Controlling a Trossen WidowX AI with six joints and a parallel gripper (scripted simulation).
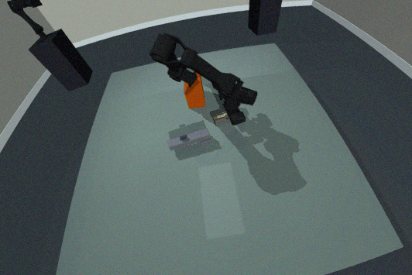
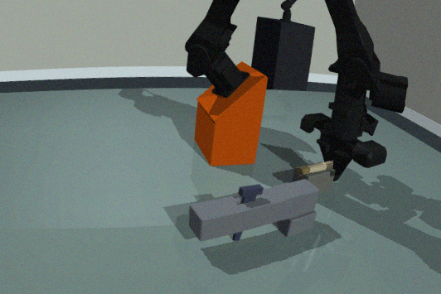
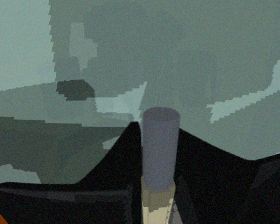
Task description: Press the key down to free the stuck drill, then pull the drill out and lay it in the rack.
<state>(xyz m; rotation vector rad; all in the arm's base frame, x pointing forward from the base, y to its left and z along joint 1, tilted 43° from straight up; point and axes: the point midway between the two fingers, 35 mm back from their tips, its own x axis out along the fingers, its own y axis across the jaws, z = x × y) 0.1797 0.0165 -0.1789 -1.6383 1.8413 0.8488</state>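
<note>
Now: the drill 40 mm to the right of my gripper tip and 30 mm above it. From my gripper tip the other things lie so: dark blue key (80 mm ahead, 240 mm to the right, 40 mm above); grey-brown rack (50 mm to the right, 10 mm above); grey block (80 mm ahead, 220 mm to the right, 30 mm above).
</note>
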